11 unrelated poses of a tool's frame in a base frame.
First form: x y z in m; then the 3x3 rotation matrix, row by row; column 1 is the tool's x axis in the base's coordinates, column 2 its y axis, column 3 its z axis. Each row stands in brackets.
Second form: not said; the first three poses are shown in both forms.
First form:
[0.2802 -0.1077 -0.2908], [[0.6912 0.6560 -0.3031], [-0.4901 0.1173 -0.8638], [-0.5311 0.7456 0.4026]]
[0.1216 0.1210 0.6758], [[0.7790 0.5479 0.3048], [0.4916 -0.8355 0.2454], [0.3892 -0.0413 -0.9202]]
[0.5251 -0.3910 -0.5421], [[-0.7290 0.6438 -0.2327], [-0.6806 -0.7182 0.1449], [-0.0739 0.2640 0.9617]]
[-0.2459 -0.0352 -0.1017], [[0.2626 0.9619 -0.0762], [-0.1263 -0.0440 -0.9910], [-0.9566 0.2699 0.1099]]
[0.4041 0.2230 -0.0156], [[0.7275 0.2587 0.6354], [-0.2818 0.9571 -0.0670], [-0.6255 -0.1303 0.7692]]
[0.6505 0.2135 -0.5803], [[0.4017 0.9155 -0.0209], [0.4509 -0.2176 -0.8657], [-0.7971 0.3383 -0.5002]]
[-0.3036 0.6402 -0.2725], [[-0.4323 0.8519 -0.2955], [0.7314 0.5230 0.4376], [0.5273 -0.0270 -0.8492]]
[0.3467 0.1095 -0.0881], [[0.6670 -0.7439 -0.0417], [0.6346 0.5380 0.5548], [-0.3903 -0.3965 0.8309]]
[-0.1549 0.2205 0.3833], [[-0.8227 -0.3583 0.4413], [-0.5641 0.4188 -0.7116], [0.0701 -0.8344 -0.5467]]
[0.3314 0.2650 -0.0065], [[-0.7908 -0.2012 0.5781], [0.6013 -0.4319 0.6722], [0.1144 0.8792 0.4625]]
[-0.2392 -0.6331 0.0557], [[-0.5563 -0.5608 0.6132], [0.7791 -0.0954 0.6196], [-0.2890 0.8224 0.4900]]
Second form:
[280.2 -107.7 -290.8], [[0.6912 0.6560 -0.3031], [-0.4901 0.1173 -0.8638], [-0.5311 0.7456 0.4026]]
[121.6 121.0 675.8], [[0.7790 0.5479 0.3048], [0.4916 -0.8355 0.2454], [0.3892 -0.0413 -0.9202]]
[525.1 -391.0 -542.1], [[-0.7290 0.6438 -0.2327], [-0.6806 -0.7182 0.1449], [-0.0739 0.2640 0.9617]]
[-245.9 -35.2 -101.7], [[0.2626 0.9619 -0.0762], [-0.1263 -0.0440 -0.9910], [-0.9566 0.2699 0.1099]]
[404.1 223.0 -15.6], [[0.7275 0.2587 0.6354], [-0.2818 0.9571 -0.0670], [-0.6255 -0.1303 0.7692]]
[650.5 213.5 -580.3], [[0.4017 0.9155 -0.0209], [0.4509 -0.2176 -0.8657], [-0.7971 0.3383 -0.5002]]
[-303.6 640.2 -272.5], [[-0.4323 0.8519 -0.2955], [0.7314 0.5230 0.4376], [0.5273 -0.0270 -0.8492]]
[346.7 109.5 -88.1], [[0.6670 -0.7439 -0.0417], [0.6346 0.5380 0.5548], [-0.3903 -0.3965 0.8309]]
[-154.9 220.5 383.3], [[-0.8227 -0.3583 0.4413], [-0.5641 0.4188 -0.7116], [0.0701 -0.8344 -0.5467]]
[331.4 265.0 -6.5], [[-0.7908 -0.2012 0.5781], [0.6013 -0.4319 0.6722], [0.1144 0.8792 0.4625]]
[-239.2 -633.1 55.7], [[-0.5563 -0.5608 0.6132], [0.7791 -0.0954 0.6196], [-0.2890 0.8224 0.4900]]

